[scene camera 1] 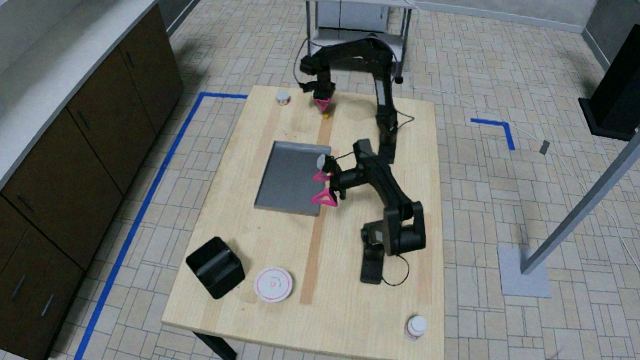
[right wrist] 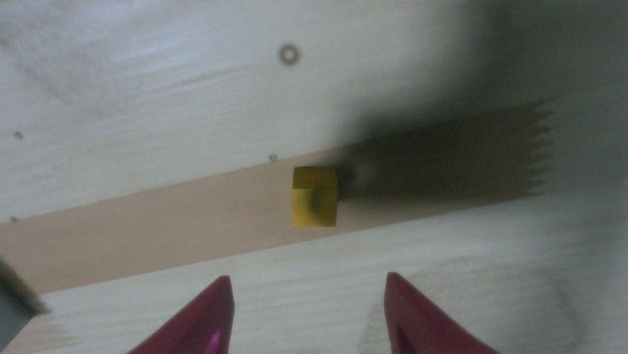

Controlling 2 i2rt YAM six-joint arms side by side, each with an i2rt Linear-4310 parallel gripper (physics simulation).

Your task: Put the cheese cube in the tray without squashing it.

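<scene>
The cheese cube [scene camera 1: 326, 116] [right wrist: 314, 202] is small and yellow and sits on the table's darker strip; in the right wrist view it lies beyond and between the fingertips. My right gripper [scene camera 1: 324, 106] [right wrist: 309, 289] points down close to the cube, partly open, with nothing between its fingers. My left gripper [scene camera 1: 315, 188] is wide open over the right edge of the tray. The grey tray [scene camera 1: 287, 177] lies at the middle of the table in scene camera 1; its corner [right wrist: 15, 307] shows at the lower left in the right wrist view.
A small white jar [scene camera 1: 283, 97] stands at the table's far left. A black divided bin [scene camera 1: 216, 267] and a round white-and-pink container [scene camera 1: 273, 284] are at the near left. A white bottle [scene camera 1: 416, 326] stands at the near right corner of the wooden table [scene camera 1: 345, 315].
</scene>
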